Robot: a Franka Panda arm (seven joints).
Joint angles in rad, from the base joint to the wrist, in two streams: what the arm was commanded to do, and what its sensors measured. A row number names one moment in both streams.
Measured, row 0:
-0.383, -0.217, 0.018, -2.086, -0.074, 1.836, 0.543
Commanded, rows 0 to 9:
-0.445, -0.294, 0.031, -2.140, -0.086, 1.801, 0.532
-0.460, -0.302, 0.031, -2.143, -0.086, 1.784, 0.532
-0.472, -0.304, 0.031, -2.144, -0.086, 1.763, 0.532
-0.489, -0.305, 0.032, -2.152, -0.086, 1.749, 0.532
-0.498, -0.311, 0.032, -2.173, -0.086, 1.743, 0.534
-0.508, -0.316, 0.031, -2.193, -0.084, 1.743, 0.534
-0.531, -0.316, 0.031, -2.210, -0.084, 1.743, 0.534
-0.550, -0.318, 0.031, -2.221, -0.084, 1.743, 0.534
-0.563, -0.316, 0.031, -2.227, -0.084, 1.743, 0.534
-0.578, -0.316, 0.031, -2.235, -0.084, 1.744, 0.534
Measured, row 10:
-0.526, -0.299, 0.018, -2.197, -0.074, 1.742, 0.541
